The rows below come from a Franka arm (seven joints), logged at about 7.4 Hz.
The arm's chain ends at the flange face. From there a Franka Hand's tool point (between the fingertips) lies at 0.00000 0.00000 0.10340 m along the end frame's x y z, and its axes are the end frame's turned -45 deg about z.
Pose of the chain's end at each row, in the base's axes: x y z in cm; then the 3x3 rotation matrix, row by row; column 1 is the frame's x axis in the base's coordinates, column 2 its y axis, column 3 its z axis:
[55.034 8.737 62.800], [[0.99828 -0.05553 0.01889], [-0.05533 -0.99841 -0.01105], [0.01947 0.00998 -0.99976]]
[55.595 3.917 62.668], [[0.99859 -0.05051 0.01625], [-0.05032 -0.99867 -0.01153], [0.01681 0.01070 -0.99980]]
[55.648 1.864 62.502], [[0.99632 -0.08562 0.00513], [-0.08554 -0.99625 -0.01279], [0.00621 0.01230 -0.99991]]
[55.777 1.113 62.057], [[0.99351 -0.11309 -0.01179], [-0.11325 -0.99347 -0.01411], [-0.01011 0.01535 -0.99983]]
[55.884 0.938 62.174], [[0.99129 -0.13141 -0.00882], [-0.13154 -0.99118 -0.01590], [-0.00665 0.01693 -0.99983]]
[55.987 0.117 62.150], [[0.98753 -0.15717 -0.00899], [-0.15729 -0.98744 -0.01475], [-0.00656 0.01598 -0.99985]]
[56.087 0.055 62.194], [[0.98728 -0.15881 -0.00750], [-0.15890 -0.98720 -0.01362], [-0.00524 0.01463 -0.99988]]
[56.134 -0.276 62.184], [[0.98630 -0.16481 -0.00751], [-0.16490 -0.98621 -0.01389], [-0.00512 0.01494 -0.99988]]
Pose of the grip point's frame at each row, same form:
[55.229 8.623 52.462], [[0.74516 0.66662 0.01889], [0.66686 -0.74511 -0.01105], [0.00671 0.02082 -0.99976]]
[55.763 3.798 52.330], [[0.74183 0.67039 0.01625], [0.67058 -0.74175 -0.01153], [0.00432 0.01945 -0.99980]]
[55.701 1.732 52.163], [[0.76505 0.64396 0.00513], [0.64397 -0.76494 -0.01279], [-0.00431 0.01309 -0.99991]]
[55.655 0.967 51.719], [[0.78248 0.62255 -0.01179], [0.62241 -0.78257 -0.01411], [-0.01800 0.00371 -0.99983]]
[55.793 0.774 51.836], [[0.79387 0.60803 -0.00882], [0.60786 -0.79388 -0.01590], [-0.01667 0.00727 -0.99983]]
[55.894 -0.036 51.812], [[0.80943 0.58715 -0.00899], [0.58700 -0.80945 -0.01475], [-0.01594 0.00666 -0.99985]]
[56.009 -0.086 51.855], [[0.81041 0.58582 -0.00750], [0.58570 -0.81042 -0.01362], [-0.01405 0.00664 -0.99988]]
[56.056 -0.420 51.845], [[0.81396 0.58088 -0.00751], [0.58075 -0.81396 -0.01389], [-0.01418 0.00694 -0.99988]]

